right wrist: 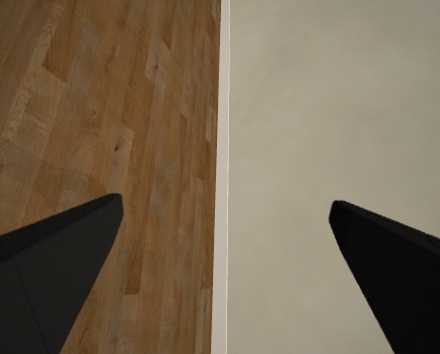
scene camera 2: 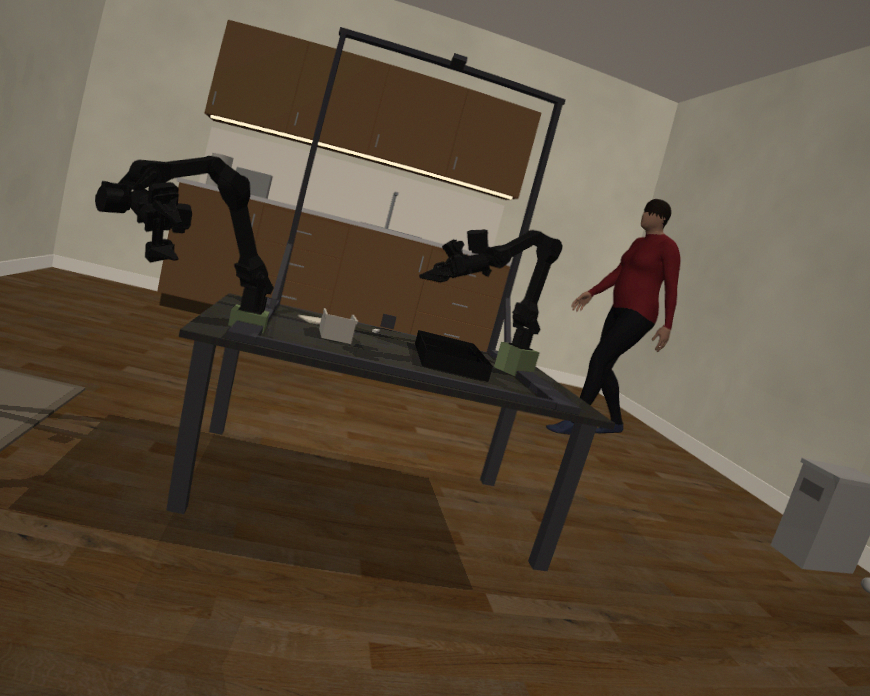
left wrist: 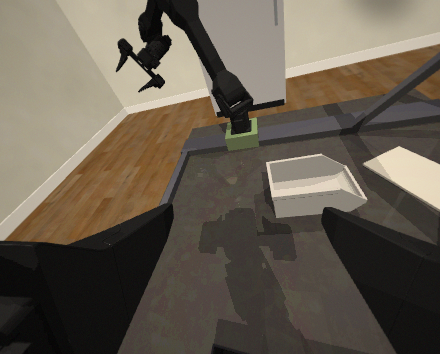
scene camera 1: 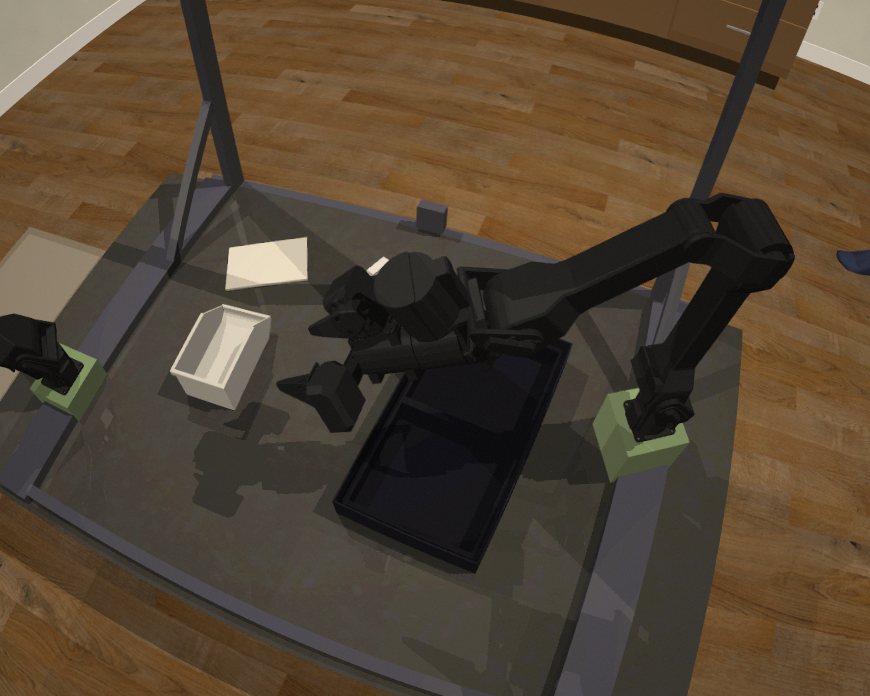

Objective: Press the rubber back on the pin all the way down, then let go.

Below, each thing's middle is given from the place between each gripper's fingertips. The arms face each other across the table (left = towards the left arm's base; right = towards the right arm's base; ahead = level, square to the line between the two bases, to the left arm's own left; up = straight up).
I see my left gripper 240 mm above the black tray (scene camera 1: 436,472), 190 mm to the right of it and 60 mm past it. The rest, counted from my left hand: white bin (scene camera 1: 218,358) (230 mm below, 180 mm to the right, 140 mm behind).
I see the white bin 44 cm behind my right hand, 53 cm to the left of it and 19 cm below it. The rest, counted from my right hand: black tray (35 cm behind, 91 cm to the left, 20 cm below).
